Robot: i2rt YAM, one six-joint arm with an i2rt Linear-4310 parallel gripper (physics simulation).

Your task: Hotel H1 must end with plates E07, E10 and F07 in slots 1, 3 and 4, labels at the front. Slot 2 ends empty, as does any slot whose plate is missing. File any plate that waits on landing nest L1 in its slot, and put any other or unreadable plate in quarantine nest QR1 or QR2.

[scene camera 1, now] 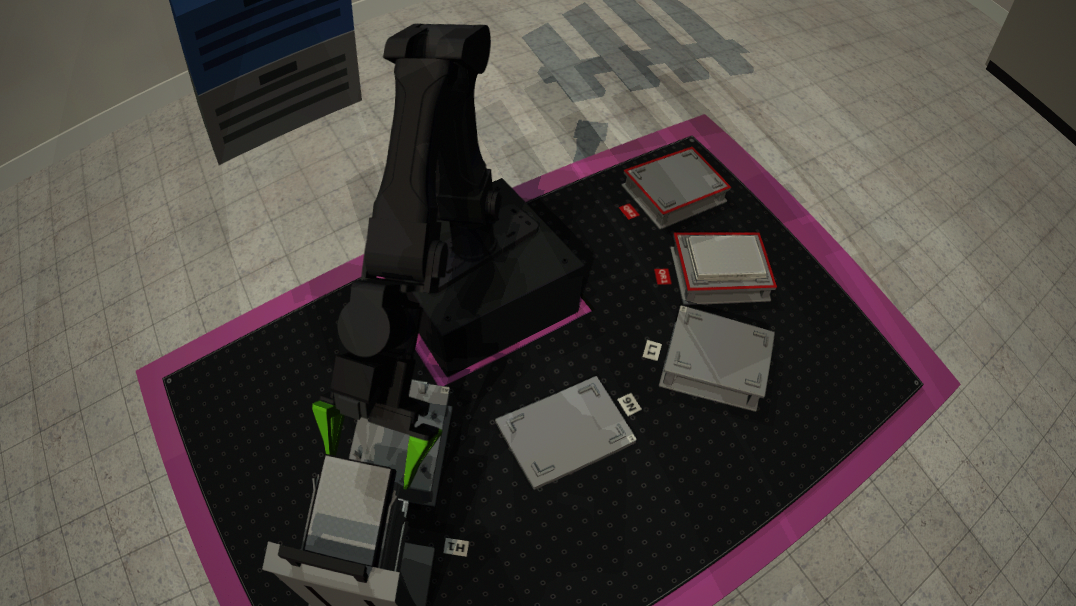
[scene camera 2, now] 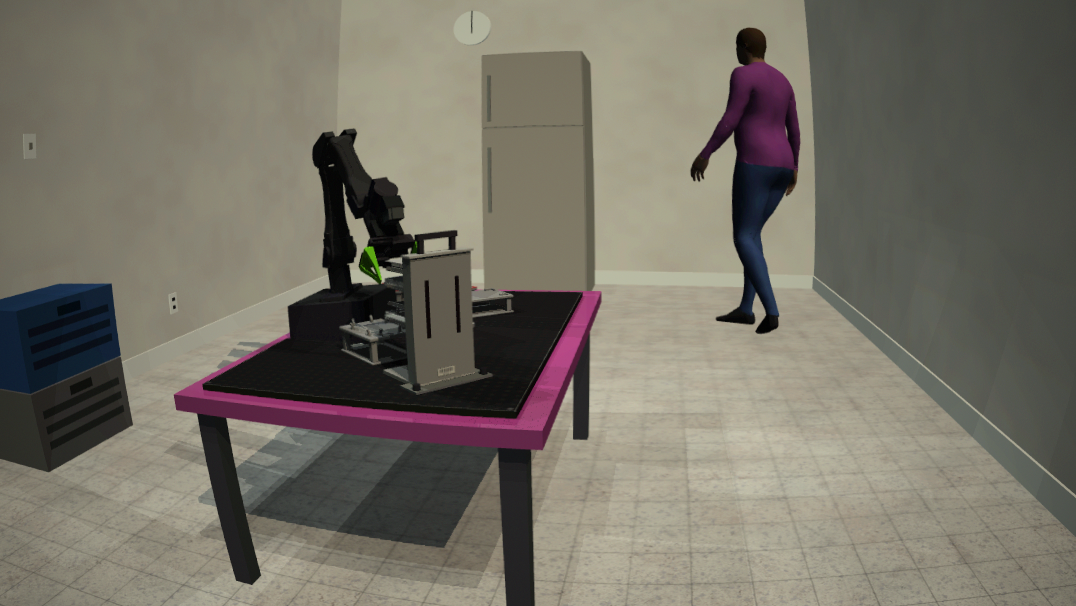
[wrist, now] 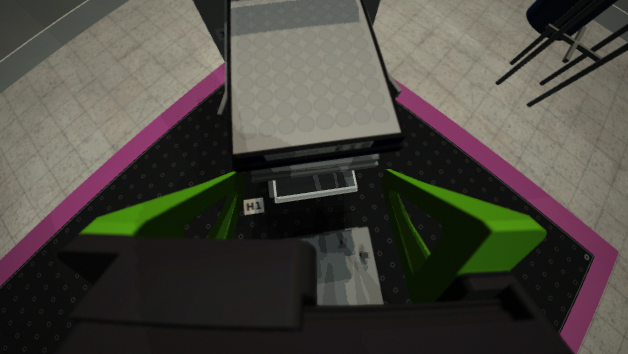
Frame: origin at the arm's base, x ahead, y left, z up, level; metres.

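Seen in the pictures: gripper, fingertip midpoint: (scene camera 1: 367, 475) (scene camera 2: 401, 279) (wrist: 313, 177); arm's base at its link origin: (scene camera 1: 473, 249) (scene camera 2: 342, 294).
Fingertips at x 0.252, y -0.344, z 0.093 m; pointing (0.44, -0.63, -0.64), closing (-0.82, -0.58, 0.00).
Pixels of each thing's top centre, then the offset from my fingertips to it. "spot": a spot on its surface instead.
- Landing nest L1 at its top centre: (scene camera 1: 723, 348) (scene camera 2: 477, 292) dx +0.097, dy +0.539, dz -0.130 m
- pale plate at its top centre: (scene camera 1: 727, 254) dx -0.021, dy +0.683, dz -0.131 m
- quarantine nest QR1 at a spot on its surface: (scene camera 1: 768, 263) spot: dx +0.032, dy +0.742, dz -0.145 m
- Quarantine nest QR2 at its top centre: (scene camera 1: 679, 176) dx -0.203, dy +0.758, dz -0.140 m
- low nest N6 at its top centre: (scene camera 1: 566, 428) dx +0.032, dy +0.287, dz -0.168 m
- raised nest at its top centre: (wrist: 333, 310) (scene camera 1: 395, 426) (scene camera 2: 375, 321) dx -0.088, dy +0.086, dz -0.110 m
Hotel H1 (scene camera 1: 331, 573) (scene camera 2: 441, 323) stands at the table's near end in scene camera 1. A pale-topped, dark-edged plate (scene camera 1: 350, 493) (wrist: 310, 82) lies high in it; its front label is too oblique to read. Lower down, a clear, white-rimmed piece (wrist: 316, 197) shows; its slot cannot be told. My gripper (scene camera 1: 368, 470) (scene camera 2: 397, 263) (wrist: 313, 177) is open and empty, its fingertips spread just in front of the upper plate. Landing nest L1 (scene camera 1: 719, 353) is empty. A pale plate (scene camera 1: 726, 256) lies on quarantine nest QR1 (scene camera 1: 768, 263). Quarantine nest QR2 (scene camera 1: 675, 180) is empty.
A low nest N6 (scene camera 1: 564, 432) lies between the hotel and L1, with no plate on it. Another raised nest (scene camera 1: 436, 481) (scene camera 2: 368, 328) (wrist: 350, 272) stands below my gripper, partly hidden. The arm's base block (scene camera 1: 504, 286) stands behind. A person (scene camera 2: 764, 120) stands beyond the table.
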